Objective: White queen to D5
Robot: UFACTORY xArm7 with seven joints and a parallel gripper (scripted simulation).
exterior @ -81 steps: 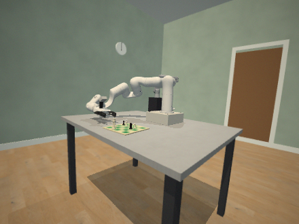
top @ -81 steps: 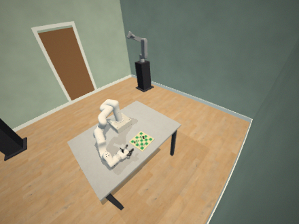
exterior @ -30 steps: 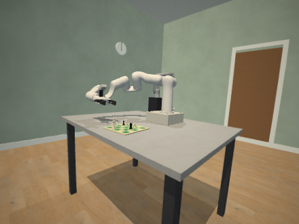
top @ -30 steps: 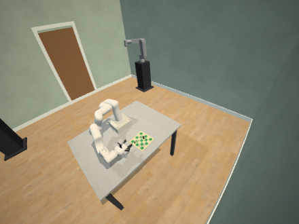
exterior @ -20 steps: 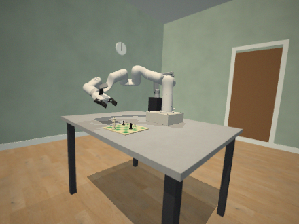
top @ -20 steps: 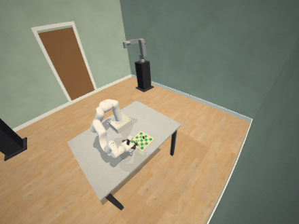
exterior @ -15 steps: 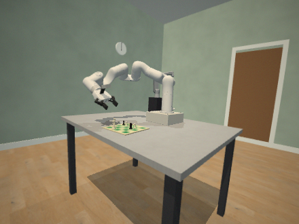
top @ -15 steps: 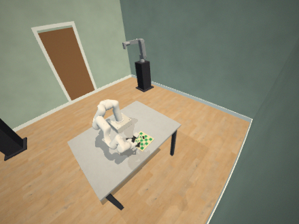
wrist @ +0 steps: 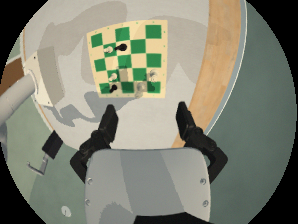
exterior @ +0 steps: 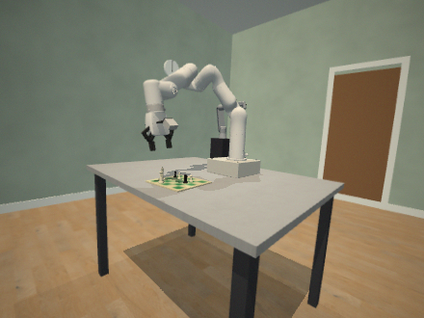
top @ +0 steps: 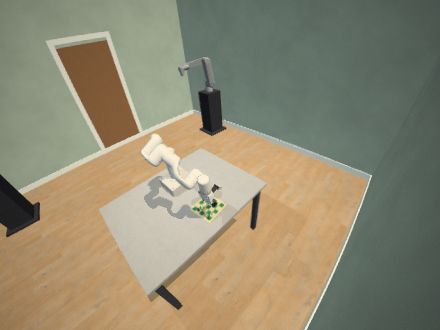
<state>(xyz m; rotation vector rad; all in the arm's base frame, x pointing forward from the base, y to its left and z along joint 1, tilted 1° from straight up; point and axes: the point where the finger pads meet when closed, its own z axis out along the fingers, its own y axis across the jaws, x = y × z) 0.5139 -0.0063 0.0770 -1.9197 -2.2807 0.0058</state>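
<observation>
My gripper is now 1 cm to the right of the white chess piece and 13 cm above it. The rest, counted from my hand: chessboard: 8 cm behind, 3 cm to the left, 16 cm below; black piece: 11 cm behind, 4 cm to the right, 14 cm below.
</observation>
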